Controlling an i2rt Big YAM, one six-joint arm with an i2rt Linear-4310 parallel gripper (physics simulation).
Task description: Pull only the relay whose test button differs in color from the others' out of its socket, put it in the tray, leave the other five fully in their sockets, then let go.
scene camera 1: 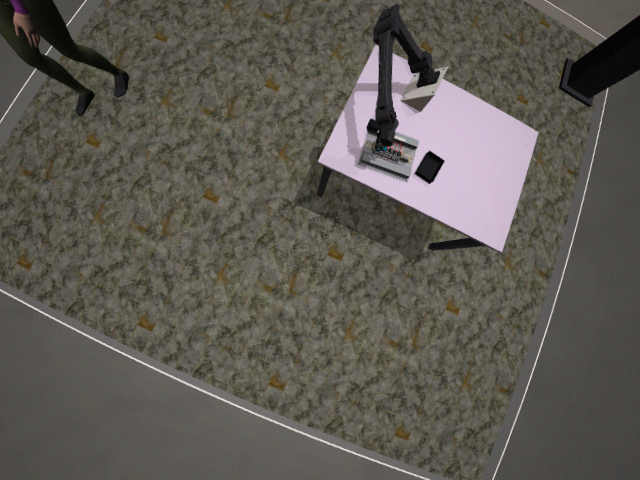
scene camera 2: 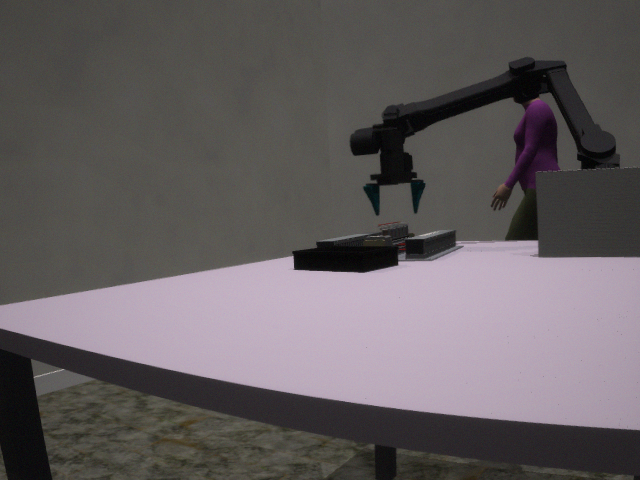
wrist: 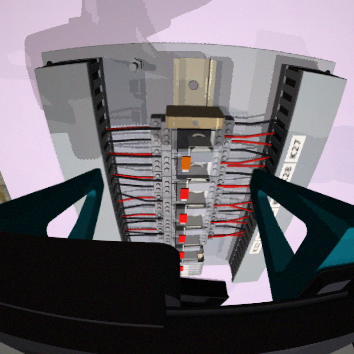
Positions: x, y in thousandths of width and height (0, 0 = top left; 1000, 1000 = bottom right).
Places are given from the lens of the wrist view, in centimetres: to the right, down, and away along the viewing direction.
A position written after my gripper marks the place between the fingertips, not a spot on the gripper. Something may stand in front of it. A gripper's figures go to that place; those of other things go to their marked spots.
my gripper (wrist: 499, 499): 0, 0, 13
grey panel (wrist: 696, 222): 6, -9, 17
tan end bracket (wrist: 499, 329): 0, -4, 16
The marked spots on the tan end bracket and the grey panel are 8 cm apart.
